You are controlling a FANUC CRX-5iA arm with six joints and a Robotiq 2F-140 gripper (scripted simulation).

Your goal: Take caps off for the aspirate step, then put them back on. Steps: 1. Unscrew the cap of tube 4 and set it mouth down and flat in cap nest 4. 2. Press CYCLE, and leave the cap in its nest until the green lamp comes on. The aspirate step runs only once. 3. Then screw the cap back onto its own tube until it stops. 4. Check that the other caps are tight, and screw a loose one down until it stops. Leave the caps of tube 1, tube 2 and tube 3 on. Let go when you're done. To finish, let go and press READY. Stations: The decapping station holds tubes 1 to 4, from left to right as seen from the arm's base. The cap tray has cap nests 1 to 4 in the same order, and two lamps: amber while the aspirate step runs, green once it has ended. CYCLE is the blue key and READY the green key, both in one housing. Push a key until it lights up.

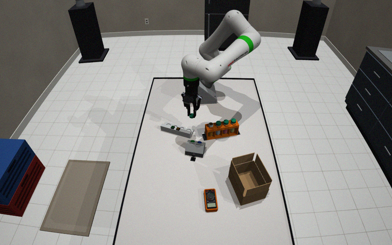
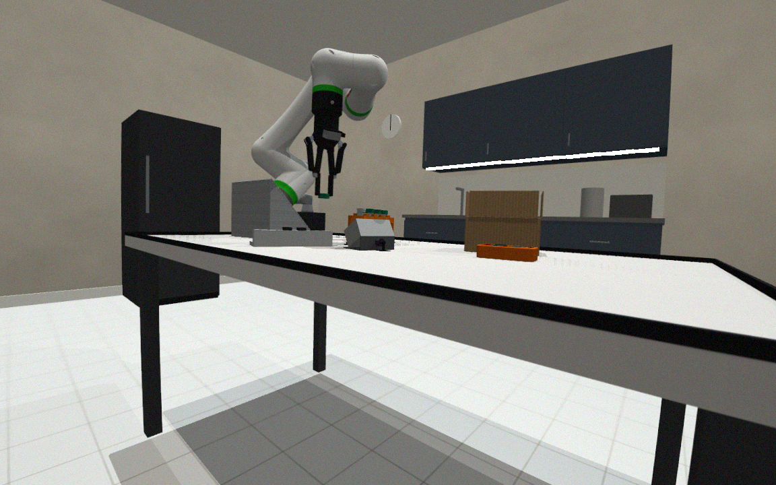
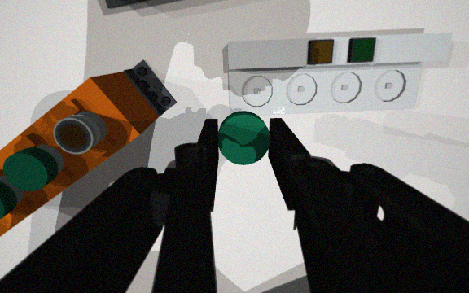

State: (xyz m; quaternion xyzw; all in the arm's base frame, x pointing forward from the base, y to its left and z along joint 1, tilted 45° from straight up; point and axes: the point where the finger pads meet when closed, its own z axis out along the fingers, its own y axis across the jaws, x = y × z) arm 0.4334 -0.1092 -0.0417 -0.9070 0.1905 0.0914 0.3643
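The blue cycle key is 16 cm ahead of my hand, 4 cm to the left of it and 12 cm below it. From my hand the other things lie so: green ready key 15 cm ahead, 12 cm below; then grey key housing 17 cm ahead, 2 cm to the left, 13 cm below.
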